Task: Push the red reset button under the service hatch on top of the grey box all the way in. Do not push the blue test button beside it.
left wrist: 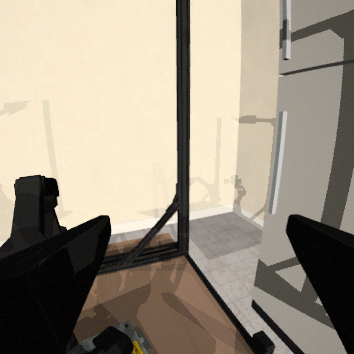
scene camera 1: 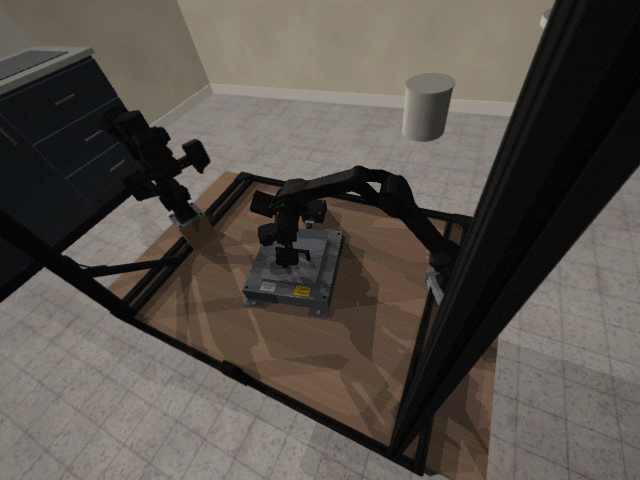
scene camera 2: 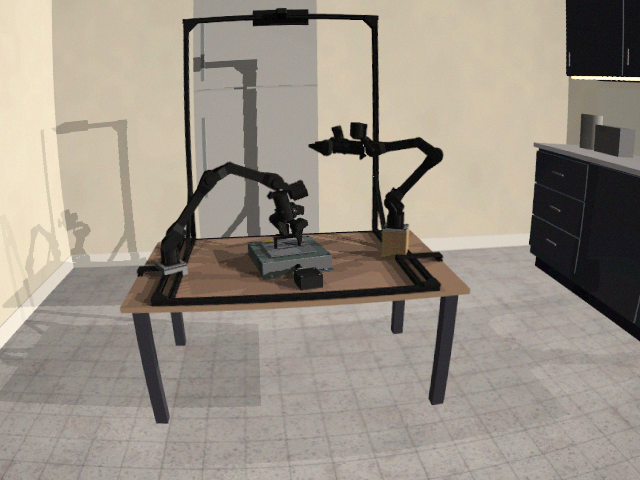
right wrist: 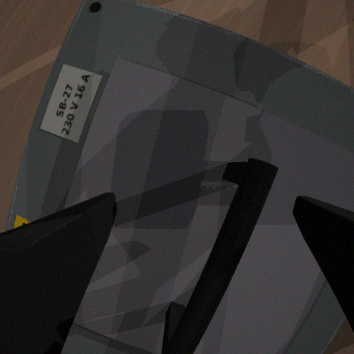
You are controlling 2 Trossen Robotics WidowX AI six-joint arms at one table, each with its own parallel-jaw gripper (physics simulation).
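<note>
The grey box stands on the table; part of it shows in the left wrist view. Its hatch lies closed on top, with a black bar handle standing up from it. The red and blue buttons do not show; the hatch covers the top's middle. My right gripper is open and points down low over the hatch, with the handle between its spread fingers. My left gripper is open, empty and raised high, away from the box.
A small black block is beside the box. White and yellow labels are on the box's edge. The black frame surrounds the table top; its posts rise above the table.
</note>
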